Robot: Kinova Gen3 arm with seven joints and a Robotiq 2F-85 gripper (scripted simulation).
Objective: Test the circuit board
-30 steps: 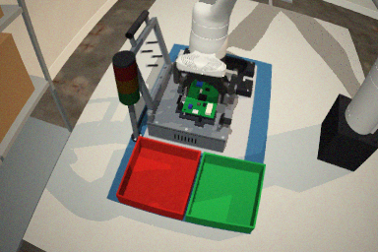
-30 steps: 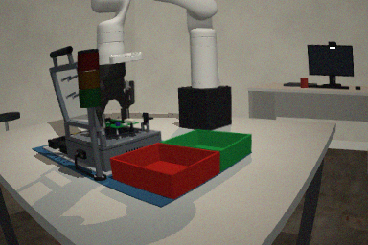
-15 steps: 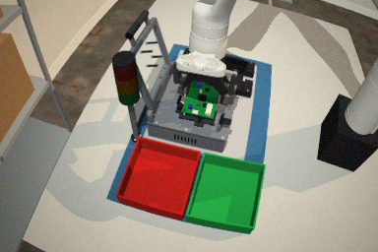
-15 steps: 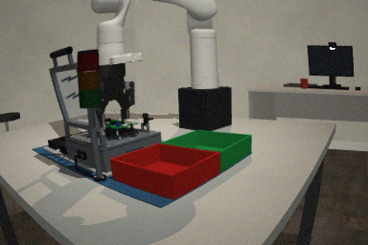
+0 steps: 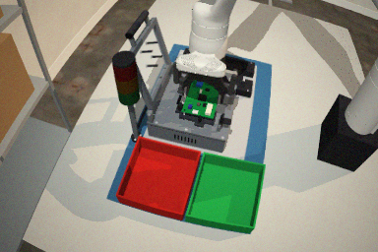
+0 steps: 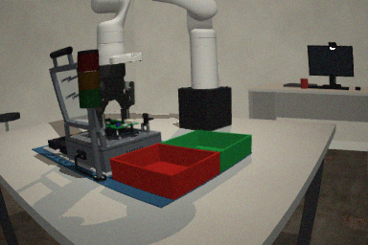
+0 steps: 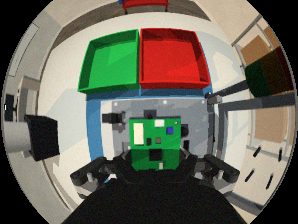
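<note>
Now: hand right at the green circuit board. The rest, counted from my hand: tester lid 12 cm ahead, 10 cm above, 1 cm to the left; then green bin 19 cm to the left, 13 cm behind, 7 cm below; then red bin 20 cm to the left, 7 cm below, 2 cm ahead.
</note>
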